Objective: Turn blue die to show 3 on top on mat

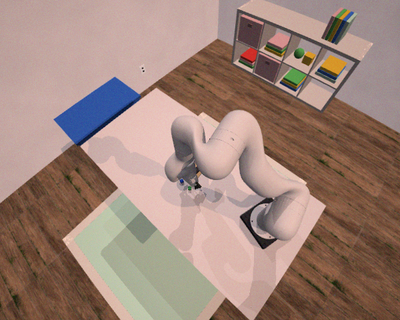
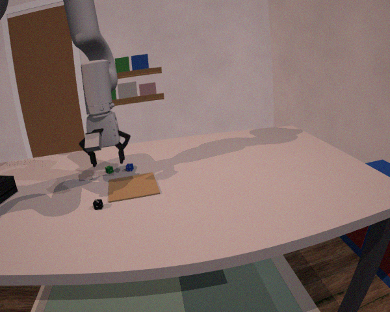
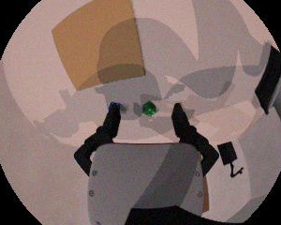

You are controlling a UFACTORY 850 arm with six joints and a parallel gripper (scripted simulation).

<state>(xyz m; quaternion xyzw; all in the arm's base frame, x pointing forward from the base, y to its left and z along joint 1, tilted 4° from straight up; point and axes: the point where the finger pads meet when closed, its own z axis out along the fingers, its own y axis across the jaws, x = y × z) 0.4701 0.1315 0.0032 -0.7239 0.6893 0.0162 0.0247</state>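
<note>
My hand is 4 cm above the green die, 3 cm to the right of it and 1 cm past it. The rest, counted from my hand: tan mat (10 cm to the right, 8 cm ahead, 5 cm below); then blue die (6 cm ahead, 4 cm below, 3 cm to the left); then black die (20 cm to the right, 4 cm below).
</note>
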